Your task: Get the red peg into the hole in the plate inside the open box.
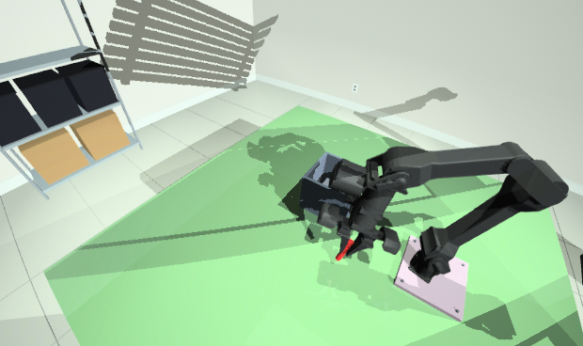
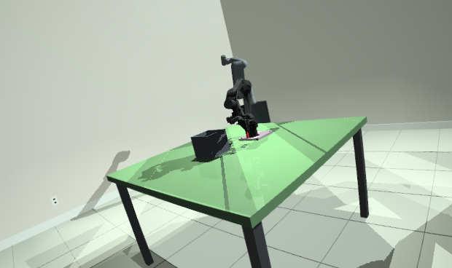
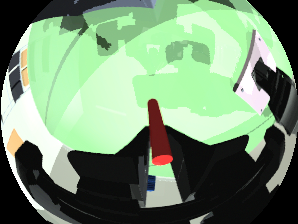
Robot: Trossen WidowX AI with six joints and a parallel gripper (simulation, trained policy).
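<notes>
The plate lies 170 mm ahead of my gripper tip, 190 mm to the right of it and 60 mm below it. From my gripper tip the other things lie so: red peg: 10 mm to the right.
</notes>
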